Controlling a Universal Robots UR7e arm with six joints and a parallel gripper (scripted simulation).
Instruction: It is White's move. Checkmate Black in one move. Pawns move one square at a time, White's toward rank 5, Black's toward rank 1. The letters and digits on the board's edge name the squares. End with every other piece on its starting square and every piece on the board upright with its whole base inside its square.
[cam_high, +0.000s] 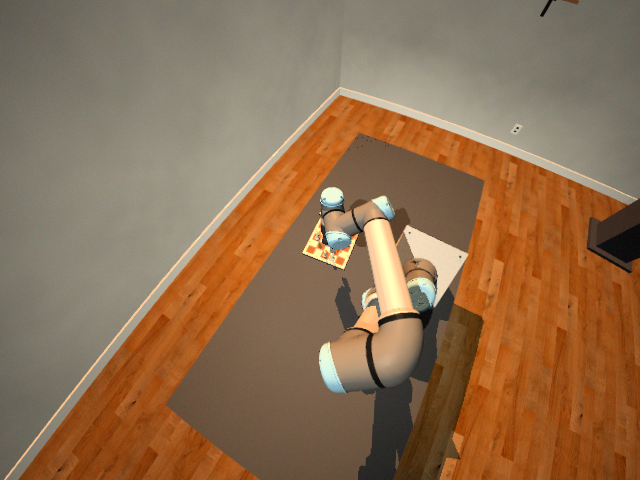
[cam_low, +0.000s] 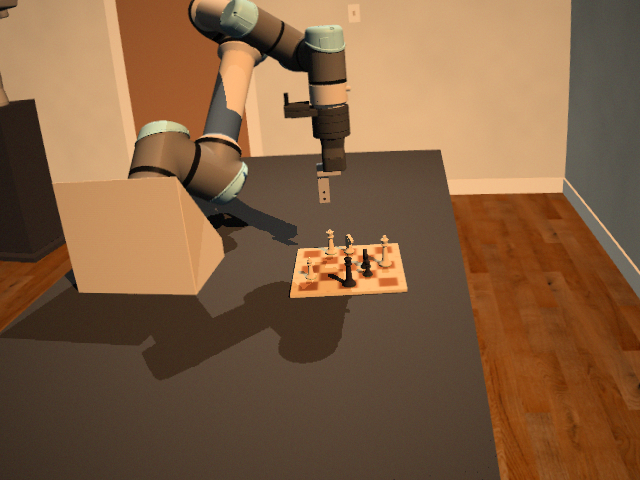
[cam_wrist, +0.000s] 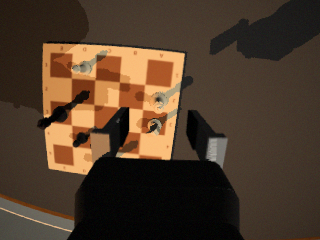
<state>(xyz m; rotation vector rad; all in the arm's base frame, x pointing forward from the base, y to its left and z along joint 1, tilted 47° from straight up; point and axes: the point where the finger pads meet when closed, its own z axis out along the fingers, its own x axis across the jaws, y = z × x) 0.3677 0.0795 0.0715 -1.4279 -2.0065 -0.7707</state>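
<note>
Now: the white knight 13 cm below my hand, 4 cm ahead of it and 1 cm to the left of it. The rest, counted from my hand: board (14 cm below, 7 cm to the right, 6 cm ahead); then white pawn (12 cm to the right, 12 cm below, 1 cm behind); then white queen (13 cm ahead, 11 cm below, 5 cm to the right).
</note>
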